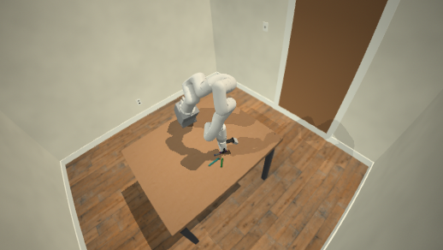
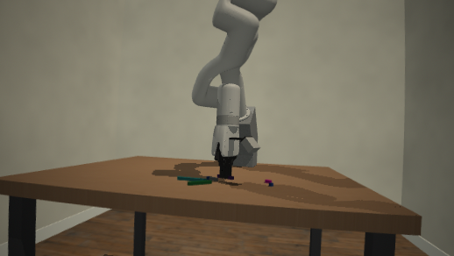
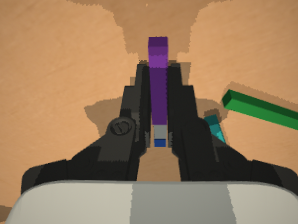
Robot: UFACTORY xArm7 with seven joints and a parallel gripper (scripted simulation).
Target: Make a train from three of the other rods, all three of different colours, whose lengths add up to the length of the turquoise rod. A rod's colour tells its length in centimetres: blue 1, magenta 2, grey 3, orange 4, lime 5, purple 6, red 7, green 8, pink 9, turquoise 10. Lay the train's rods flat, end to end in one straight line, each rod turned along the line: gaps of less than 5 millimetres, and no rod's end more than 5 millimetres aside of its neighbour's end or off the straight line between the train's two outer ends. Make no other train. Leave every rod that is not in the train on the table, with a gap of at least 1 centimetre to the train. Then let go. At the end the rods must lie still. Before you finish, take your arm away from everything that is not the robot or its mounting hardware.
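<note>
Right now the purple rod is 2 cm below my hand. The rest, counted from my hand: green rod: 6 cm ahead, 7 cm to the right, 3 cm below; small grey rod: 2 cm behind, 4 cm to the right, 3 cm below; turquoise rod: 1 cm ahead, 11 cm to the right, 3 cm below.
</note>
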